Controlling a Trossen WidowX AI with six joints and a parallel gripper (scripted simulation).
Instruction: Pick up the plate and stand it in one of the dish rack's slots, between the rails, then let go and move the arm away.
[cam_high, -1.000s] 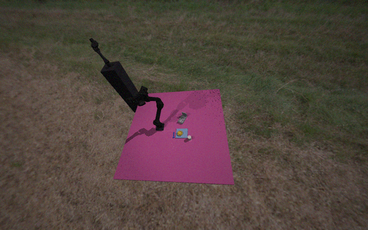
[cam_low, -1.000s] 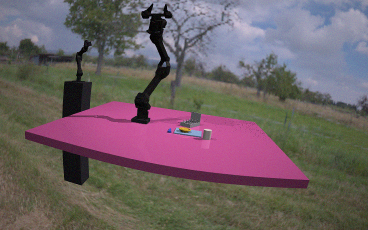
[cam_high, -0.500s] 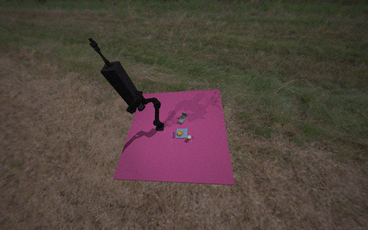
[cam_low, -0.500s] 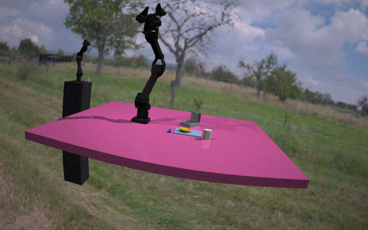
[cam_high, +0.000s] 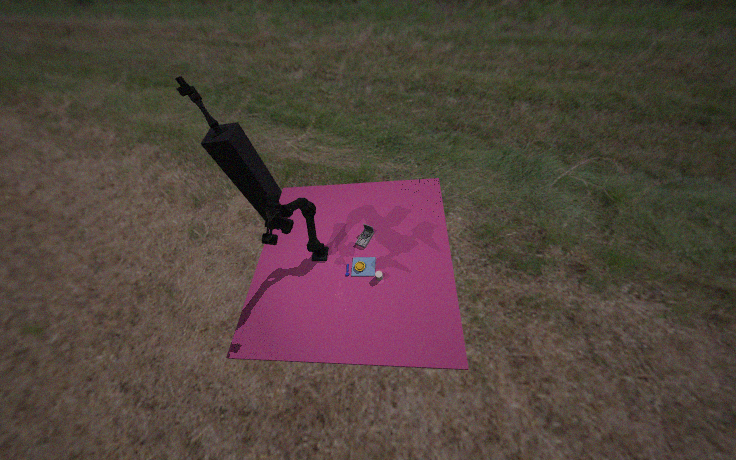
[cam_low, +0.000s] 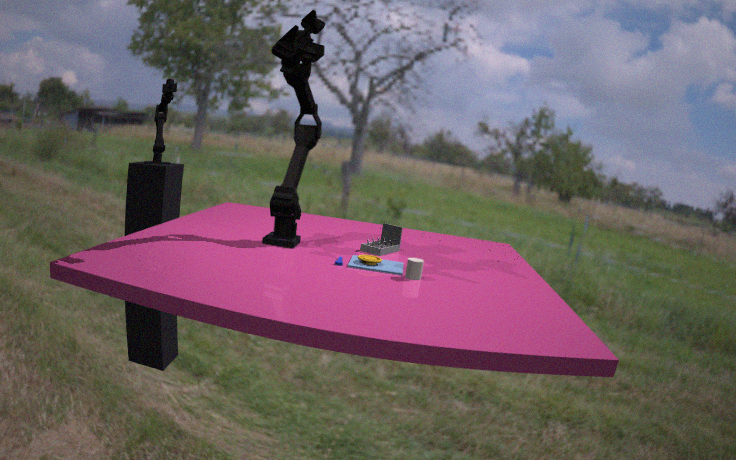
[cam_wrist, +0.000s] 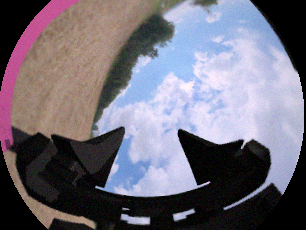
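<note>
Now: the yellow plate 650 mm below my gripper tip, 260 mm ahead of it and 130 mm to the left of it. From my gripper tip the other things lie so: cream cylinder cup 640 mm below, 380 mm ahead, 60 mm to the left; then blue spoon 660 mm below, 170 mm ahead, 110 mm to the left; then light blue mat 660 mm below, 280 mm ahead, 140 mm to the left.
</note>
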